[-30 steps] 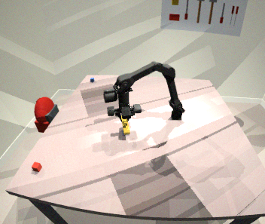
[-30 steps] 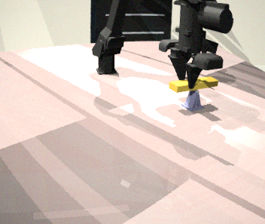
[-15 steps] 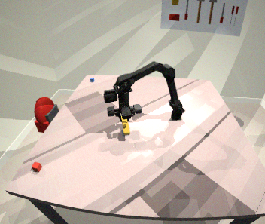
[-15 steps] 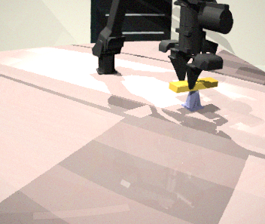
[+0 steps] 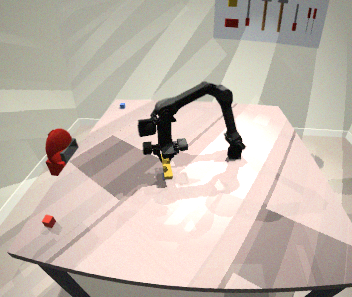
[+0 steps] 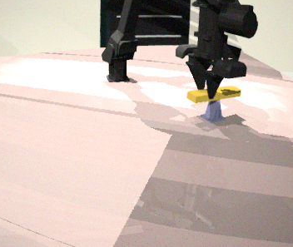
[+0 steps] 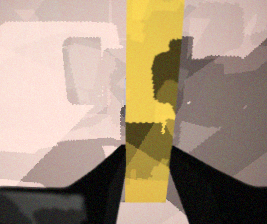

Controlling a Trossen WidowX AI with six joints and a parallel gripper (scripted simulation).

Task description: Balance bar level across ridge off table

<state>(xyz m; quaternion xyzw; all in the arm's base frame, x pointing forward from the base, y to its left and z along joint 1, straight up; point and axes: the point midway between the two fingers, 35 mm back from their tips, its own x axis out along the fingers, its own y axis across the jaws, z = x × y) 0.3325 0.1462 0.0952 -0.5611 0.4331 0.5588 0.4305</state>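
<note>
My gripper tip is 30 mm to the right of the bar and 10 mm past it. From my gripper tip the other things lie so: red block: 410 mm ahead, 350 mm to the left, 40 mm below; blue cube: 650 mm to the right, 410 mm ahead, 40 mm below.
</note>
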